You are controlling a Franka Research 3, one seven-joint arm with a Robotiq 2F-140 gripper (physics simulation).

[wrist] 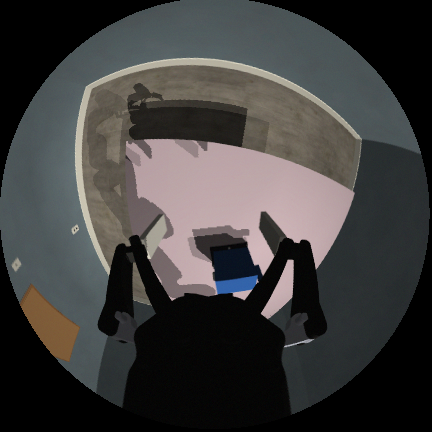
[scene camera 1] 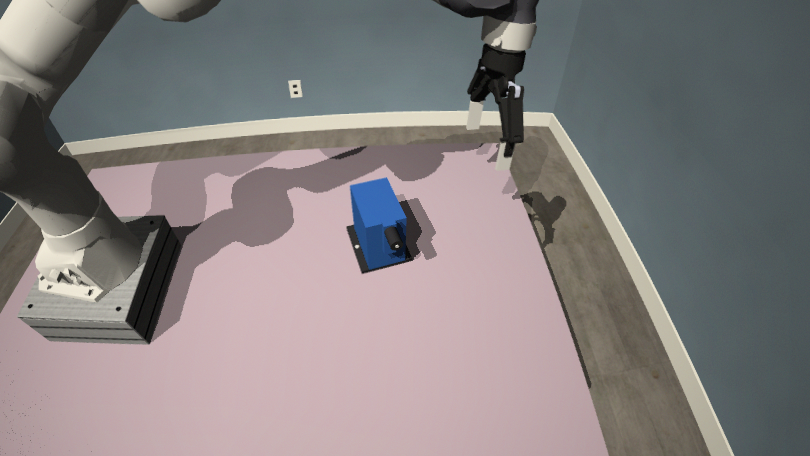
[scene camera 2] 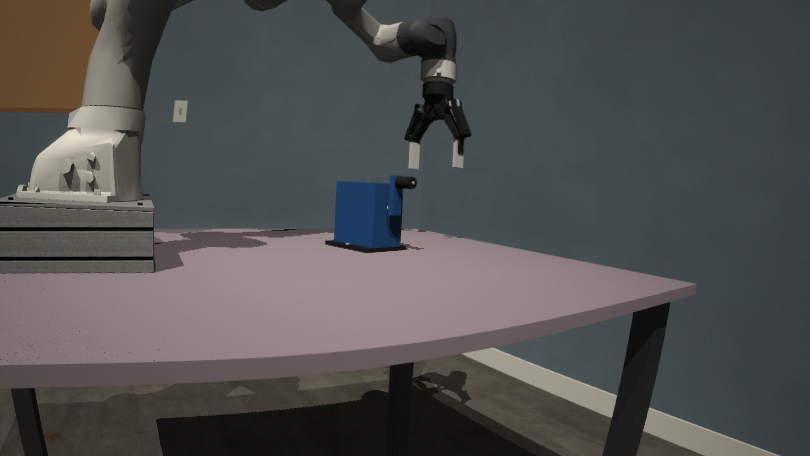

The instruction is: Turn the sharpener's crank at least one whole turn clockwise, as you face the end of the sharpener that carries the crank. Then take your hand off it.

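The blue sharpener [scene camera 1: 374,206] [scene camera 2: 355,214] [wrist: 236,284] stands upright on its black base plate [scene camera 1: 357,252] [scene camera 2: 345,246]. Its blue crank arm [scene camera 2: 395,198] is on the right end in scene camera 2, pointing up, with the black handle [scene camera 1: 392,237] [scene camera 2: 405,182] at its top, sticking outward. In the wrist view the handle cannot be made out clearly. My gripper [scene camera 1: 488,148] [scene camera 2: 435,167] [wrist: 211,221] is open and empty, fingers pointing down. It hangs apart from the crank, higher and to the right in scene camera 2, and towards the back right in scene camera 1.
The pink table [scene camera 1: 283,362] [scene camera 2: 510,300] [wrist: 225,185] carries the sharpener and the arm's grey base block [scene camera 1: 85,325] [scene camera 2: 79,243], left of the sharpener in both scene views. Blue-grey walls [scene camera 1: 708,169] [scene camera 2: 566,141] stand behind and to the right, beyond the table's edges.
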